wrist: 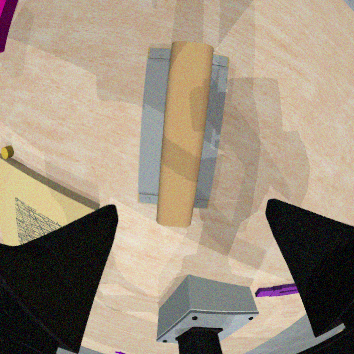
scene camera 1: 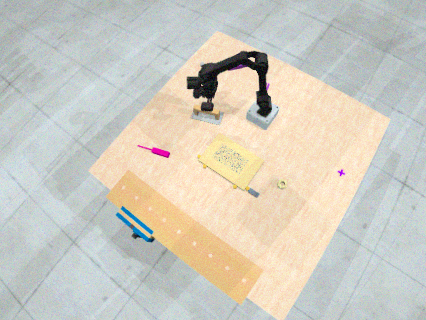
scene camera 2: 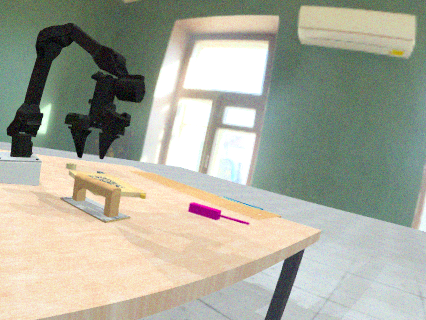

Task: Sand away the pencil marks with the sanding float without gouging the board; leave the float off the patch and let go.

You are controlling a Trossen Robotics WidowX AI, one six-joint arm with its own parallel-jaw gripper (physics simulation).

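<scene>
Long wooden plank [scene camera 1: 158, 213], [scene camera 2: 211, 198]: same spot.
</scene>
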